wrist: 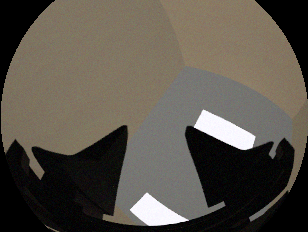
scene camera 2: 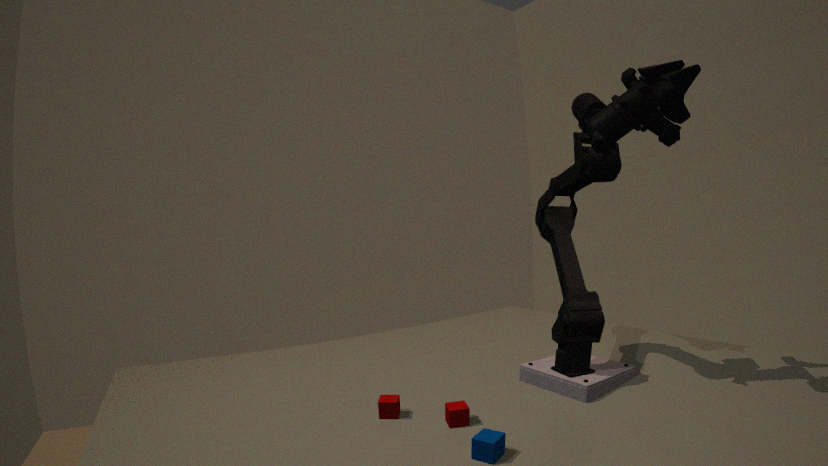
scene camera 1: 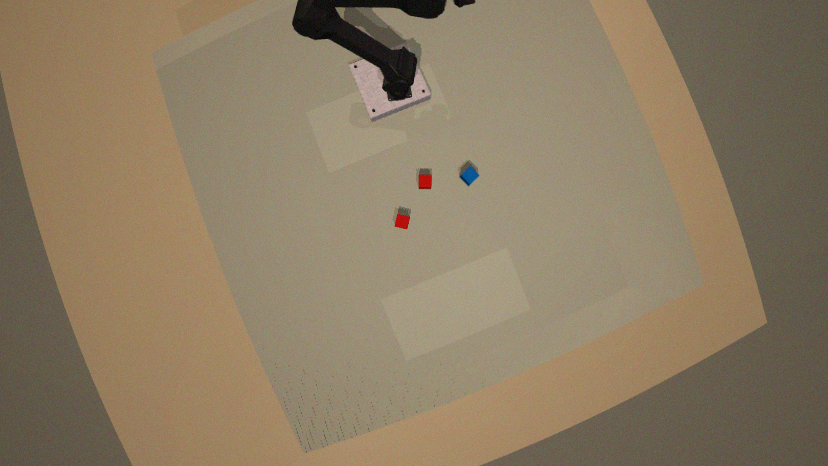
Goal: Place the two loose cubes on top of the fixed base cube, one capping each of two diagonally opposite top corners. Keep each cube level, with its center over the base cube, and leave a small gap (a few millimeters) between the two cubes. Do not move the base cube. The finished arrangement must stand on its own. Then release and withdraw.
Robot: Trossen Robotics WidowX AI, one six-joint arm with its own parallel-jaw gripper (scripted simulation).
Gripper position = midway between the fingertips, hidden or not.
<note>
My gripper [scene camera 2: 691, 64] is open and holds nothing.
My gripper also shows in the wrist view [wrist: 157, 130].
</note>
